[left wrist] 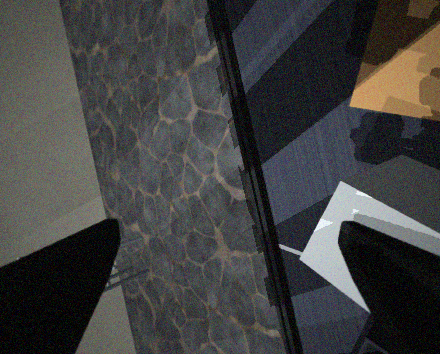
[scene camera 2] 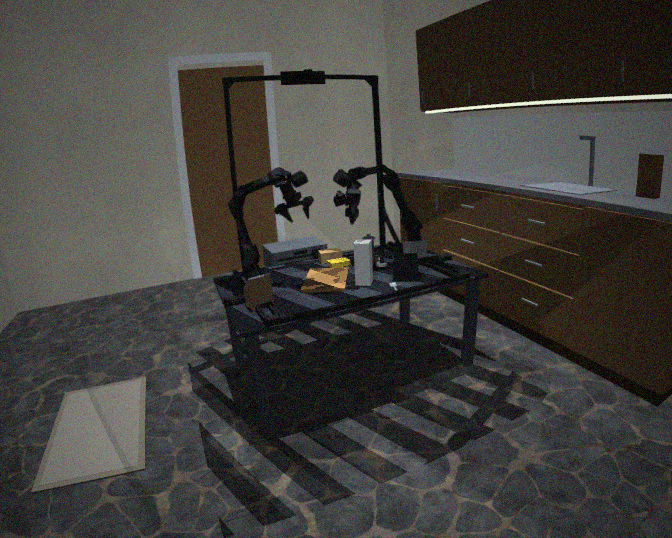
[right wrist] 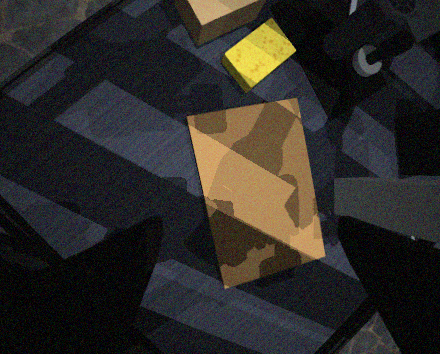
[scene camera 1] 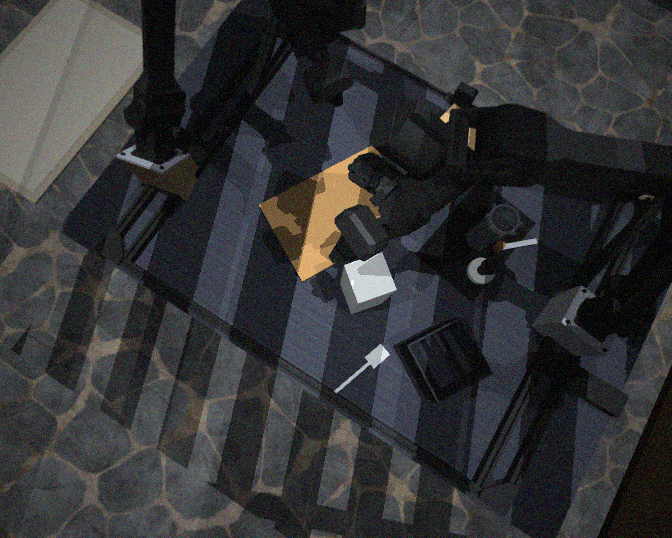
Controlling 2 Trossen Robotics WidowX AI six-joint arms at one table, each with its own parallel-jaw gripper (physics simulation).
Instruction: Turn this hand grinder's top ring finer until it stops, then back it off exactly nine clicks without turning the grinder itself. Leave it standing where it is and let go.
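Frame: origin at the left arm's base, x ahead, y left, z up, level; centimetres.
Where they show: left gripper, fingertip midpoint: [left wrist: 230, 230] [scene camera 2: 352, 219] [scene camera 1: 347, 250]; right gripper, fingertip midpoint: [scene camera 2: 300, 220] [right wrist: 250, 225]; left arm's base, link origin: [scene camera 2: 414, 240] [scene camera 1: 593, 319]; right arm's base, link origin: [scene camera 2: 256, 280] [scene camera 1: 154, 153].
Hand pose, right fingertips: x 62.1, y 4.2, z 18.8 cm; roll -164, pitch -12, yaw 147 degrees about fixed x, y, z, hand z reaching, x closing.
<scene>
Things, the pixels of their top centre, and the offset from my right fingertips. "pt": a spot on its surface instead.
- hand grinder, top centre: [scene camera 1: 508, 216] [scene camera 2: 368, 234] dx -36.7, dy -7.7, dz -13.0 cm
- wooden board, top centre: [right wrist: 262, 192] [scene camera 1: 339, 210] [scene camera 2: 326, 277] dx -8.8, dy +7.3, dz -27.8 cm
- tall white box, top centre: [left wrist: 365, 253] [scene camera 1: 370, 277] [scene camera 2: 362, 241] dx -24.2, dy +18.7, dz -9.3 cm
- yellow sponge, top centre: [right wrist: 261, 51] [scene camera 2: 338, 260] dx -21.0, dy -12.9, dz -26.3 cm
- tan block, surface spot: [right wrist: 220, 20] pt dx -16.5, dy -19.5, dz -24.3 cm
- black open box, top centre: [scene camera 1: 450, 359] [scene camera 2: 405, 256] dx -45.2, dy +19.3, dz -19.3 cm
- pale disc, top centre: [scene camera 1: 496, 263] [right wrist: 405, 39] [scene camera 2: 381, 248] dx -41.4, dy -1.9, dz -20.0 cm
- white-handled brush, top centre: [scene camera 1: 520, 241] [right wrist: 362, 2] dx -43.7, dy -11.6, dz -25.6 cm
The hand grinder [scene camera 1: 504, 218] [right wrist: 401, 6] stands upright, dark and dim, at the right of the table in scene camera 1; its round top ring faces up. In the right wrist view it is partly cut off at the top right edge. My left gripper [scene camera 1: 365, 197] [scene camera 2: 344, 211] [left wrist: 230, 230] is open and empty, high above the table and apart from the grinder. My right gripper [scene camera 2: 297, 210] [right wrist: 250, 225] is open and empty, above the table on the other side, farther from the grinder. The ring finer's setting is too small to read.
A wooden board [scene camera 1: 330, 187] [right wrist: 250, 190], a tall white box [scene camera 1: 369, 283] [scene camera 2: 363, 266], a yellow sponge [right wrist: 260, 55], a tan block [right wrist: 220, 20] and a black open box [scene camera 1: 442, 358] stand around. A pale disc [scene camera 1: 475, 271] and a white-handled brush [scene camera 1: 521, 243] lie near the grinder.
</scene>
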